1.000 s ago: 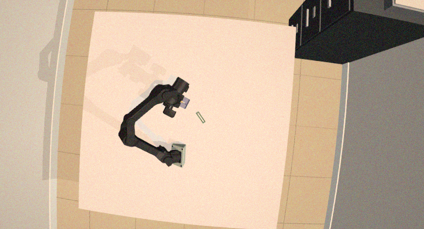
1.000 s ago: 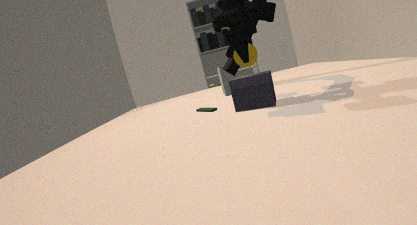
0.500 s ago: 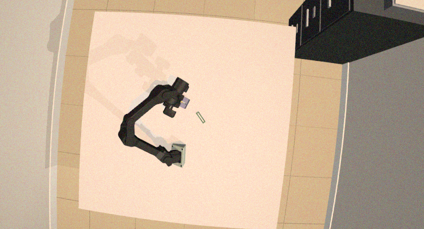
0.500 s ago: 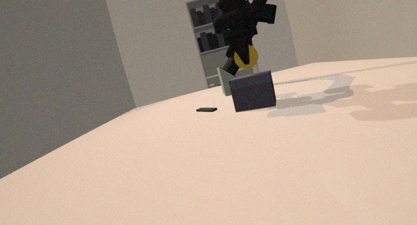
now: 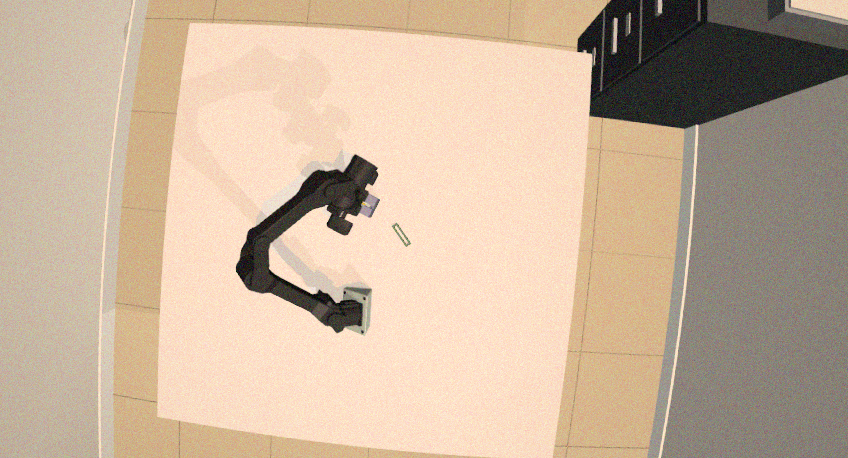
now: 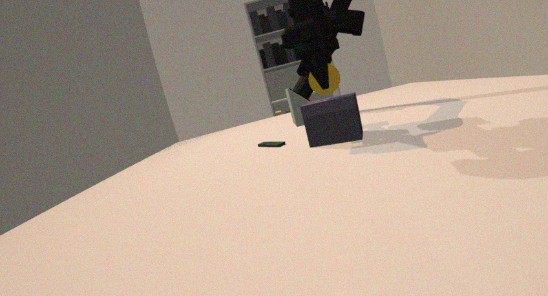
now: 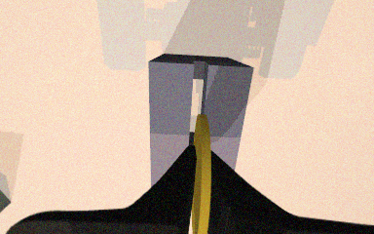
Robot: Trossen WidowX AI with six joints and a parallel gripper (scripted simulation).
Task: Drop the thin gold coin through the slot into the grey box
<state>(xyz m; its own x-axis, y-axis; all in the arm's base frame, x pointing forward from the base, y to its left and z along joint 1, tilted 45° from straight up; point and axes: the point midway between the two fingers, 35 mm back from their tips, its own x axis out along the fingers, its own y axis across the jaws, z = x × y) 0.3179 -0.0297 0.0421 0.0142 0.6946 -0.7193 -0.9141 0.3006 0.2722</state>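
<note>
Now: the gold coin 2 cm above my gripper tip.
</note>
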